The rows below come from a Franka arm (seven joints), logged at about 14 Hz.
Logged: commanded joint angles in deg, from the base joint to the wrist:
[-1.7, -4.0, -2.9, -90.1, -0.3, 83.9, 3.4]
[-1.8, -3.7, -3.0, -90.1, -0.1, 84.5, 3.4]
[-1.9, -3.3, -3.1, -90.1, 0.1, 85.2, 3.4]
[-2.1, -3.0, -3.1, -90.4, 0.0, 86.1, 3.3]
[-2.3, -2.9, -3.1, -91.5, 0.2, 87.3, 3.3]
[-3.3, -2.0, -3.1, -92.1, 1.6, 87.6, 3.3]
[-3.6, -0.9, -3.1, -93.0, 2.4, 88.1, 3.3]
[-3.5, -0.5, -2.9, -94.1, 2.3, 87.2, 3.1]
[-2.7, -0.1, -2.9, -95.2, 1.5, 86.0, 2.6]
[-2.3, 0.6, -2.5, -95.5, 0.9, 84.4, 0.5]
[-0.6, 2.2, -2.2, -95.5, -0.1, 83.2, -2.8]
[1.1, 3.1, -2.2, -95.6, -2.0, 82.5, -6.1]
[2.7, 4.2, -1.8, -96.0, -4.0, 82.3, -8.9]
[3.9, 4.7, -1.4, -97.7, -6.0, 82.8, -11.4]
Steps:
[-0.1, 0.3, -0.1, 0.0, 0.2, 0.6, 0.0]
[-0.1, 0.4, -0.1, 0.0, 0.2, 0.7, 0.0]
[-0.2, 0.3, 0.0, -0.3, -0.1, 0.9, -0.1]
[-0.2, 0.1, 0.0, -1.1, 0.2, 1.2, 0.0]
[-1.0, 0.9, 0.0, -0.6, 1.4, 0.3, 0.0]
[-0.3, 1.1, 0.0, -0.9, 0.8, 0.5, 0.0]
[0.1, 0.4, 0.2, -1.1, -0.1, -0.9, -0.2]
[0.8, 0.4, 0.0, -1.1, -0.8, -1.2, -0.5]
[0.4, 0.7, 0.4, -0.3, -0.6, -1.6, -2.1]
[1.7, 1.6, 0.3, 0.0, -1.0, -1.2, -3.3]
[1.7, 0.9, 0.0, -0.1, -1.9, -0.7, -3.3]
[1.6, 1.1, 0.4, -0.4, -2.0, -0.2, -2.8]
[1.2, 0.5, 0.4, -1.7, -2.0, 0.5, -2.5]

